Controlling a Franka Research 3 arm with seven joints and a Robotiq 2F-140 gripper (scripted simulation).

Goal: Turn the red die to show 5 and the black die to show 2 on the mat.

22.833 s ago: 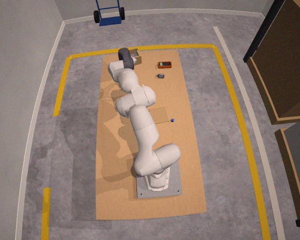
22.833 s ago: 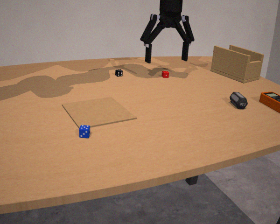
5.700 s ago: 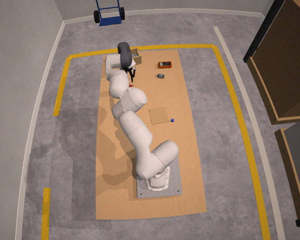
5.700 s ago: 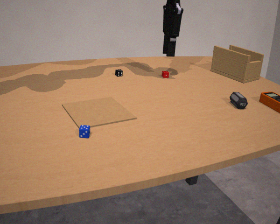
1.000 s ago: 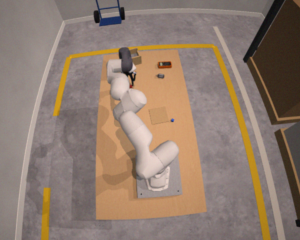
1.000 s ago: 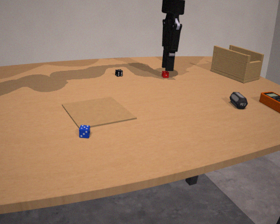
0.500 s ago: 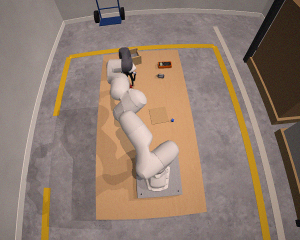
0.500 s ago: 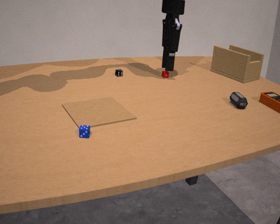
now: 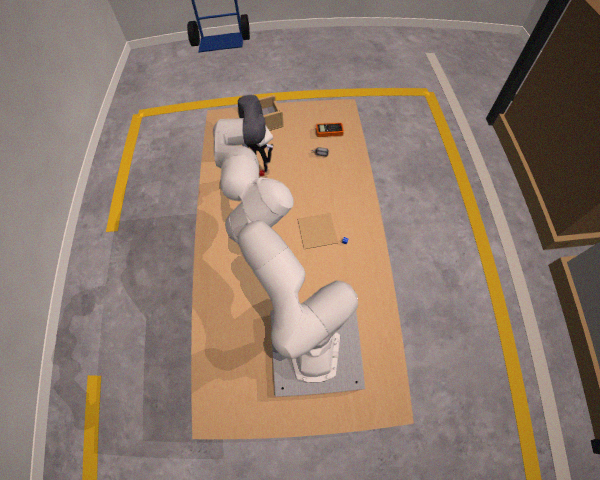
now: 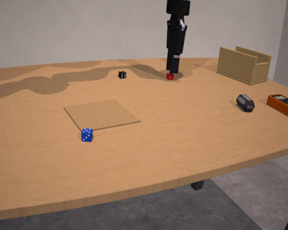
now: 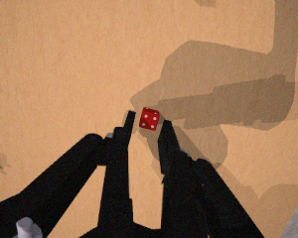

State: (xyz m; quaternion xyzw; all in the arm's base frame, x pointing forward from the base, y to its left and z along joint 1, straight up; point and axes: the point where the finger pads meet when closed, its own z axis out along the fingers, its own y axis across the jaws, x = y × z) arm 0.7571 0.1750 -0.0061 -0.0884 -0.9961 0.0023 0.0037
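Now: the red die 50 mm below my hand. Round my hand: dark grey device (270 mm to the right, 90 mm ahead, 40 mm below); black die (160 mm behind, 50 mm below, 40 mm to the left); wooden box (320 mm ahead, 10 mm to the right, 10 mm below).
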